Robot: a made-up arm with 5 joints.
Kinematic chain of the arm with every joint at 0, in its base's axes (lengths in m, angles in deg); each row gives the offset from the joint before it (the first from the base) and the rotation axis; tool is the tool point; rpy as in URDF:
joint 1: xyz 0 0 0.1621 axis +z
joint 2: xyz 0 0 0 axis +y
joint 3: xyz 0.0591 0 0.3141 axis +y
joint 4: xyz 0.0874 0 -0.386 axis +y
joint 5: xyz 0.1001 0 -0.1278 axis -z
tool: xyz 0 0 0 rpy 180 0 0
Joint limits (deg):
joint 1: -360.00..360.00
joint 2: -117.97..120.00
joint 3: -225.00..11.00
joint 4: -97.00..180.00
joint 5: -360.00..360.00
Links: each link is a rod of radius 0.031 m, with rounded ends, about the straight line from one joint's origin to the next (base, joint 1, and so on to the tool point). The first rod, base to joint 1, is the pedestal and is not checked.
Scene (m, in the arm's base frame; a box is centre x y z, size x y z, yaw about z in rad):
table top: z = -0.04
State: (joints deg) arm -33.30 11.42 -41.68 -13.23 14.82
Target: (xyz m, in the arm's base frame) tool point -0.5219 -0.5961 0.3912
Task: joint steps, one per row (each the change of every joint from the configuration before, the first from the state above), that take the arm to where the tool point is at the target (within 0.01 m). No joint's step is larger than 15 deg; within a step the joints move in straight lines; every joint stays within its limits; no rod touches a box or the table.
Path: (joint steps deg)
1: 10.26 -13.70 -9.96 -1.10 0.00
2: 10.26 -13.70 -9.95 -1.11 0.00
3: 10.27 -13.69 -9.96 -1.10 0.00
4: 10.26 -13.70 -9.95 -1.10 0.00
5: 10.26 -13.70 -9.96 -1.11 0.00
6: 10.26 -13.70 -9.95 -1.10 0.00
7: 10.26 -13.70 -9.96 -1.10 0.00
8: 10.27 -13.69 -9.96 -1.11 0.00

